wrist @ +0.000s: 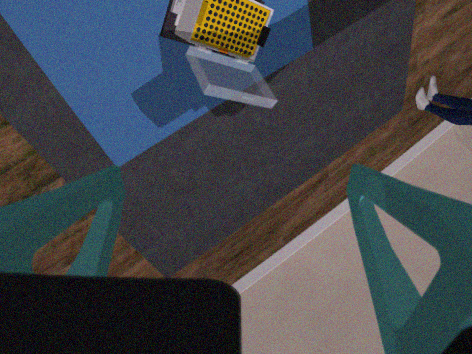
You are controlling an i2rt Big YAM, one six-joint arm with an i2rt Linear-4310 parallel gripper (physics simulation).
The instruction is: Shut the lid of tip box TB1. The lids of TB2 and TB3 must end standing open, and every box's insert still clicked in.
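Frame: origin at the arm's base, x ahead, y left, z up, level; centimetres.
Seen in the pictures: gripper, between the fingertips: (235, 177).
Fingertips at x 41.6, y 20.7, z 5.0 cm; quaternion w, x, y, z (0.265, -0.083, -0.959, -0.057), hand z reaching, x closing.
Note:
A point is followed by its place in that frame.
One tip box (232, 27) {x 22.7, y 27.8, z -28.6 cm} shows at the top of the wrist view, cut off by the upper edge. It has a yellow insert with rows of dark holes, lying level in the box; whether it is clicked in I cannot tell. Its clear lid (230, 82) {x 26.8, y 33.4, z -23.8 cm} stands open on the side towards my fingers, not over the insert. No label shows on this box, and no other tip box can be made out. My gripper (235, 177) {x 41.6, y 20.7, z 5.0 cm} is open and empty, with its green fingers wide apart. Box and lid lie beyond the fingertips, up in the view, and nothing touches them.
A blue area (75, 40) {x 43.5, y 24.0, z -34.2 cm} lies under the box, with a dark grey border (220, 180) {x 27.8, y 61.4, z -34.5 cm} and wood (17, 155) around it. A pale edge strip (300, 239) meets beige floor (300, 300). Dark blue shapes with white ends (424, 97) show at the right.

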